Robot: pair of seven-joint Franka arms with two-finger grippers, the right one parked.
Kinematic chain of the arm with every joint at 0, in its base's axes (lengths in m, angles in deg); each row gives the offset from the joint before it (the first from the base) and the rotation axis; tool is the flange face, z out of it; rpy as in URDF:
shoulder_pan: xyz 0 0 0.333 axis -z
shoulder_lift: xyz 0 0 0 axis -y
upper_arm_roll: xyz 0 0 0.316 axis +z
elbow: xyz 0.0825 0 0 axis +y
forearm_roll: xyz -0.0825 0 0.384 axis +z
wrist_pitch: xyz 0 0 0 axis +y
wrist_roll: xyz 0.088 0 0 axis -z
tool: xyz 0 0 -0.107 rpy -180 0 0
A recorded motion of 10 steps. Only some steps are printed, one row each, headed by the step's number.
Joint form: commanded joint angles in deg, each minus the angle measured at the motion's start. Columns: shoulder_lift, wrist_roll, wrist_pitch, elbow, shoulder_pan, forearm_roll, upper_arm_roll.
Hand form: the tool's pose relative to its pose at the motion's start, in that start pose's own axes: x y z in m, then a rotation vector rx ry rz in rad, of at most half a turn. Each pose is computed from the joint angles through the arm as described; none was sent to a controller.
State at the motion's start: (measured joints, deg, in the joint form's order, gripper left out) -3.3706 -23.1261 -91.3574 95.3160 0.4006 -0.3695 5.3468
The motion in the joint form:
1: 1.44 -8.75 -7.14 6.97 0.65 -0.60 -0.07
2: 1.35 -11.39 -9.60 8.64 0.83 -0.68 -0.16
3: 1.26 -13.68 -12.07 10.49 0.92 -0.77 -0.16
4: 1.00 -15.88 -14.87 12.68 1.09 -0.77 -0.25
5: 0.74 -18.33 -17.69 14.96 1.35 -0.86 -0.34
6: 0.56 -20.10 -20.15 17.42 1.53 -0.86 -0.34
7: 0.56 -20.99 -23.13 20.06 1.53 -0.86 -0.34
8: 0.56 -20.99 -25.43 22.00 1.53 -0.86 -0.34
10: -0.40 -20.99 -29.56 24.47 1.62 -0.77 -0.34
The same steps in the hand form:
1: -0.0027 0.0067 0.0337 -0.0229 0.0196 -0.1421
2: -0.0014 0.0102 0.0447 -0.0299 0.0293 -0.1843
3: 0.0001 0.0119 0.0572 -0.0362 0.0362 -0.2237
4: 0.0011 0.0149 0.0736 -0.0392 0.0412 -0.2584
5: 0.0009 0.0185 0.0908 -0.0430 0.0443 -0.2964
6: -0.0005 0.0195 0.1093 -0.0412 0.0416 -0.3251
7: -0.0020 0.0185 0.1267 -0.0446 0.0464 -0.3416
8: -0.0033 0.0177 0.1392 -0.0480 0.0518 -0.3423
10: -0.0021 0.0188 0.1620 -0.0520 0.0640 -0.3411

